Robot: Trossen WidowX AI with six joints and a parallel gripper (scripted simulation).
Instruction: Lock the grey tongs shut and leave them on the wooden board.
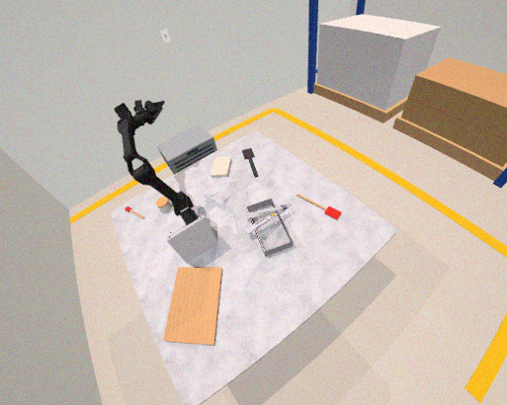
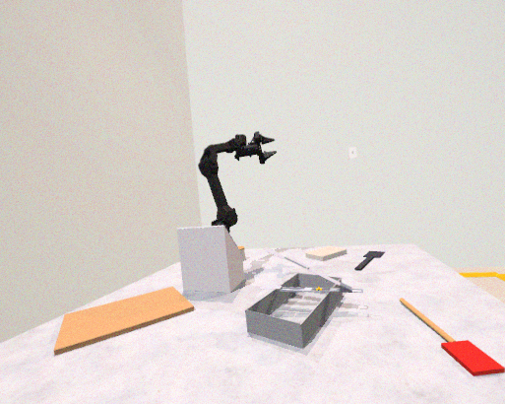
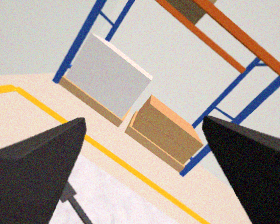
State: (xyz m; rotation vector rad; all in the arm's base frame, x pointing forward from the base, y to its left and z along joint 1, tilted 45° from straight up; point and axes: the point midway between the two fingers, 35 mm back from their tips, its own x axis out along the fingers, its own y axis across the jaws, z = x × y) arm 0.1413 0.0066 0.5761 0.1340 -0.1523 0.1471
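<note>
The grey roasting tin is 58 cm to the right of my gripper tip, 57 cm below it and 17 cm ahead of it. The rest, counted from my gripper tip: cork-topped jar (57 cm below, 26 cm behind, 4 cm to the right); then black spatula (60 cm below, 41 cm ahead, 4 cm to the right); then cream block (59 cm below, 21 cm ahead, 3 cm to the left).
</note>
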